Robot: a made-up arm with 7 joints. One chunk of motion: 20 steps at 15 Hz.
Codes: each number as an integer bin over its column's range. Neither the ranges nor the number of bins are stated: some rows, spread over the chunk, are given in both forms.
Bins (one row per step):
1: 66 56 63 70 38 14
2: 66 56 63 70 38 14
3: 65 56 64 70 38 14
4: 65 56 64 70 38 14
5: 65 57 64 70 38 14
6: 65 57 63 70 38 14
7: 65 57 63 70 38 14
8: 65 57 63 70 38 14
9: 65 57 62 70 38 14
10: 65 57 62 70 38 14
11: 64 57 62 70 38 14
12: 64 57 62 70 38 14
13: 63 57 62 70 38 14
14: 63 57 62 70 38 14
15: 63 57 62 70 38 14
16: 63 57 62 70 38 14
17: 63 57 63 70 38 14
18: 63 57 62 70 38 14
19: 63 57 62 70 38 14
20: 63 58 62 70 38 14
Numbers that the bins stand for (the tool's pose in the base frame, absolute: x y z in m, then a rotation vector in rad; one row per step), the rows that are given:
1: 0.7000 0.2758 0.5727 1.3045 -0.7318 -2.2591
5: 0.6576 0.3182 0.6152 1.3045 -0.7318 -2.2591
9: 0.6576 0.3182 0.5303 1.3045 -0.7318 -2.2591
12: 0.6152 0.3182 0.5303 1.3045 -0.7318 -2.2591
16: 0.5727 0.3182 0.5303 1.3045 -0.7318 -2.2591
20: 0.5727 0.3606 0.5303 1.3045 -0.7318 -2.2591
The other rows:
2: 0.7000 0.2758 0.5727 1.3045 -0.7318 -2.2591
3: 0.6576 0.2758 0.6152 1.3045 -0.7318 -2.2591
4: 0.6576 0.2758 0.6152 1.3045 -0.7318 -2.2591
6: 0.6576 0.3182 0.5727 1.3045 -0.7318 -2.2591
7: 0.6576 0.3182 0.5727 1.3045 -0.7318 -2.2591
8: 0.6576 0.3182 0.5727 1.3045 -0.7318 -2.2591
10: 0.6576 0.3182 0.5303 1.3045 -0.7318 -2.2591
11: 0.6152 0.3182 0.5303 1.3045 -0.7318 -2.2591
13: 0.5727 0.3182 0.5303 1.3045 -0.7318 -2.2591
14: 0.5727 0.3182 0.5303 1.3045 -0.7318 -2.2591
15: 0.5727 0.3182 0.5303 1.3045 -0.7318 -2.2591
17: 0.5727 0.3182 0.5727 1.3045 -0.7318 -2.2591
18: 0.5727 0.3182 0.5303 1.3045 -0.7318 -2.2591
19: 0.5727 0.3182 0.5303 1.3045 -0.7318 -2.2591

